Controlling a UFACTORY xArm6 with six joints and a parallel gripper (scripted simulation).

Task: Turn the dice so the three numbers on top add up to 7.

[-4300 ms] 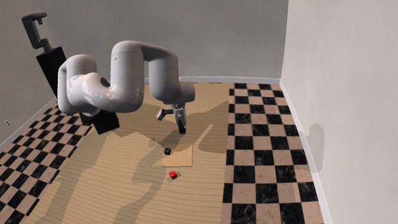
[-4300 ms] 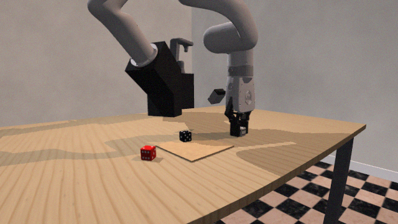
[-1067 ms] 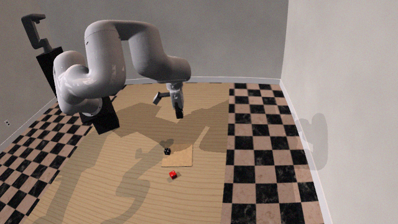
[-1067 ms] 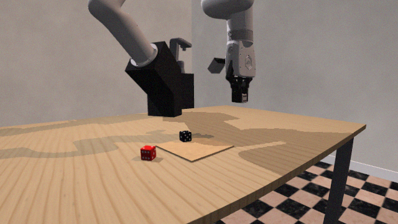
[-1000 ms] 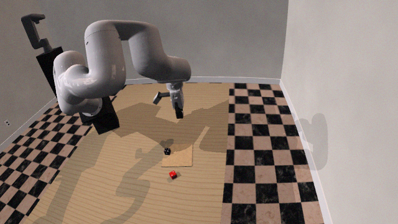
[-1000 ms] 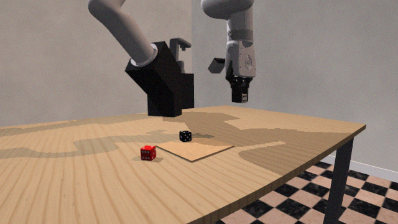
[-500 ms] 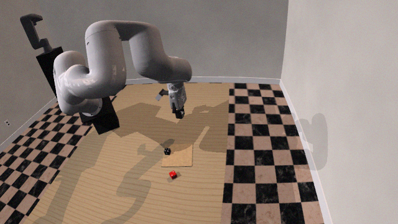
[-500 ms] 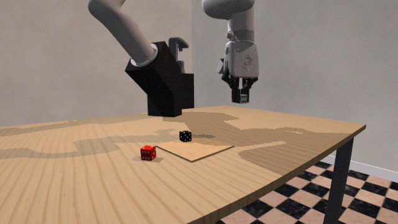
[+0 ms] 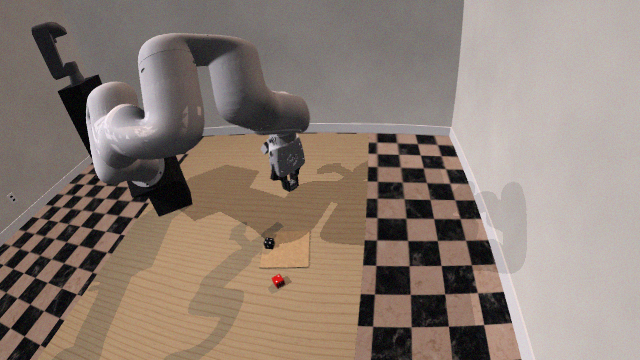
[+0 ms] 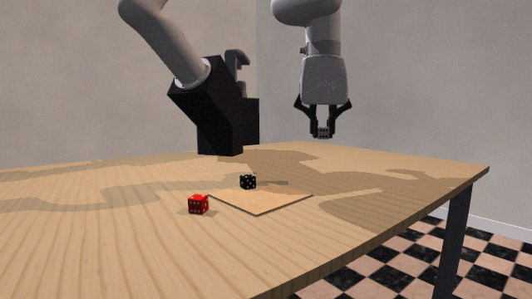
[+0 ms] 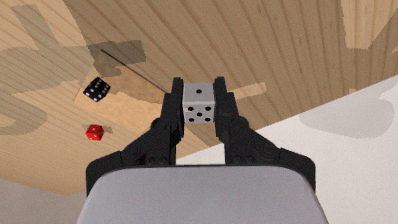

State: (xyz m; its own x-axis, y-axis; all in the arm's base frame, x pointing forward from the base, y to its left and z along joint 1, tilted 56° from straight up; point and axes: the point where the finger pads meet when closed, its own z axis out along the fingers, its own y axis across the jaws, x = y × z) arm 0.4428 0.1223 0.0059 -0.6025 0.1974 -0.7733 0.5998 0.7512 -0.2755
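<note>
My hand is 10 mm above the white die. From my hand the other things lie so: tan mat: 170 mm to the right, 120 mm below, 20 mm behind; red die: 290 mm to the right, 110 mm below, 30 mm behind; black die: 160 mm to the right, 100 mm below, 70 mm behind.
</note>
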